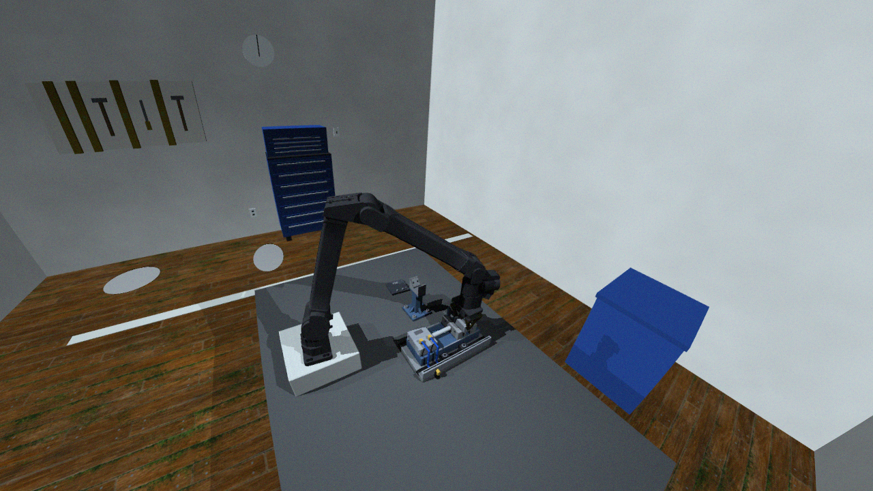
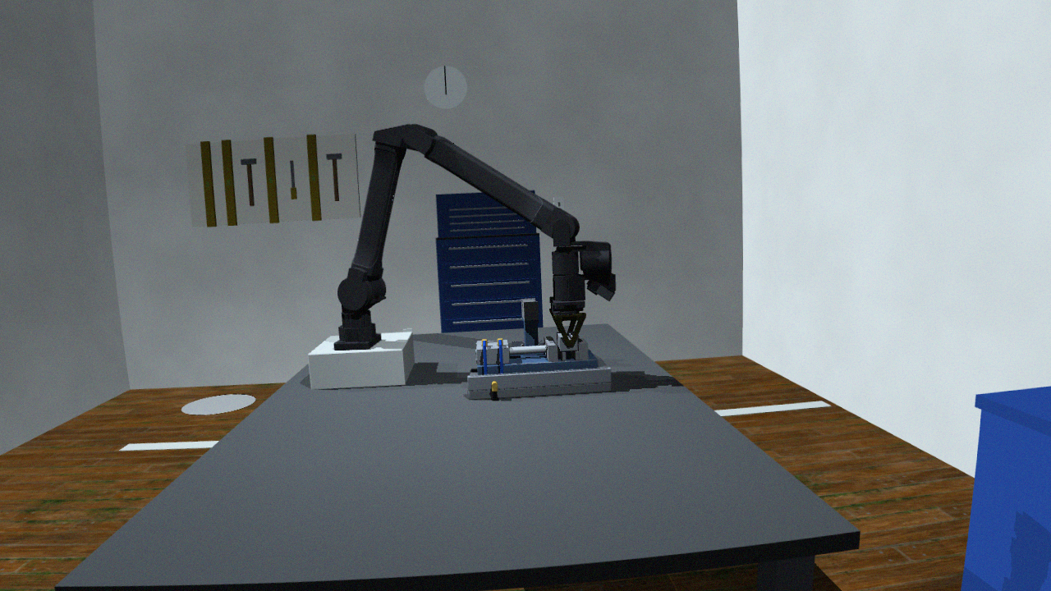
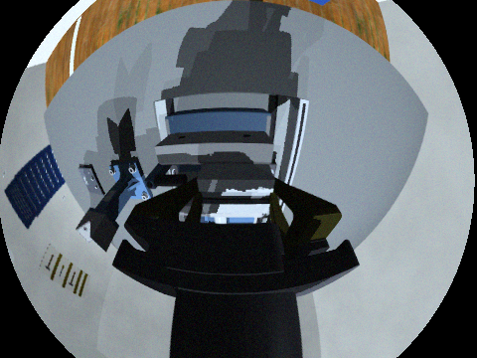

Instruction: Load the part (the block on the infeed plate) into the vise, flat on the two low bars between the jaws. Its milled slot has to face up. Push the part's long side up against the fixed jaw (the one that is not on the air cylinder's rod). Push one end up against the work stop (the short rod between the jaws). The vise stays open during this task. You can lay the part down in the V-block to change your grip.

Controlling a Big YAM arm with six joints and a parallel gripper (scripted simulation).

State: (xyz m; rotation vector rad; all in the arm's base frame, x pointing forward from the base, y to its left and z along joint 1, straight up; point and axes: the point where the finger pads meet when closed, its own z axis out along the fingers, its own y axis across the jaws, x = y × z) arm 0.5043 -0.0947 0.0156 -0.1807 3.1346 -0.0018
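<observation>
My hand is right at the part. From my hand the other things lie so: air cylinder (17 cm behind, 2 cm below); then vise (7 cm behind, 1 cm to the left, 6 cm below).
</observation>
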